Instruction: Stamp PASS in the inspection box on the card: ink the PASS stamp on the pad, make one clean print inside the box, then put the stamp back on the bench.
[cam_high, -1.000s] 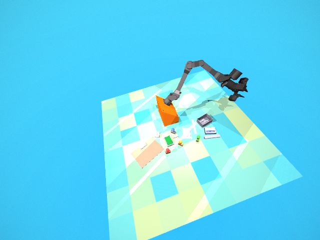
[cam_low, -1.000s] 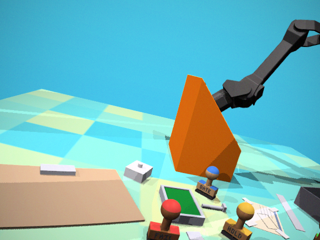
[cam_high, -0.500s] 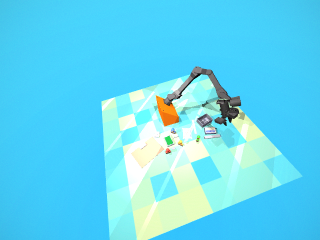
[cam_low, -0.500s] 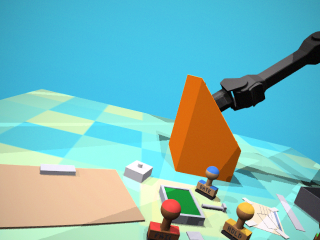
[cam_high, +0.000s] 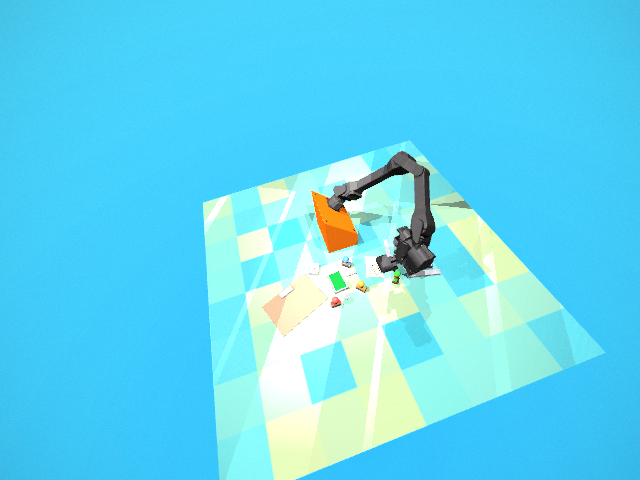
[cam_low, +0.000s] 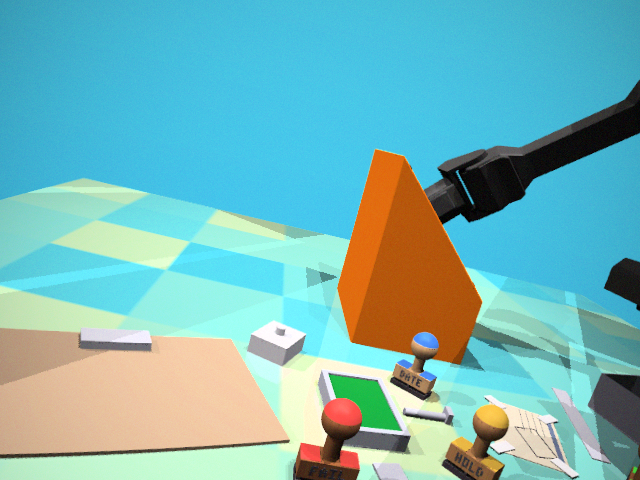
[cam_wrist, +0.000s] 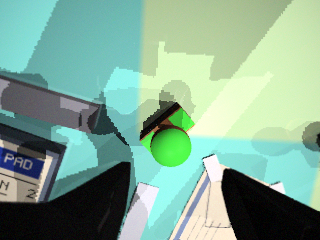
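Now: the green-knobbed stamp 70 mm below my gripper tip. The rest, counted from my gripper tip: yellow hold stamp: 150 mm to the right, 70 mm below, 10 mm ahead; card: 100 mm below, 80 mm behind, 70 mm to the right; labelled stamp-pad box: 120 mm to the left, 80 mm below, 60 mm behind.
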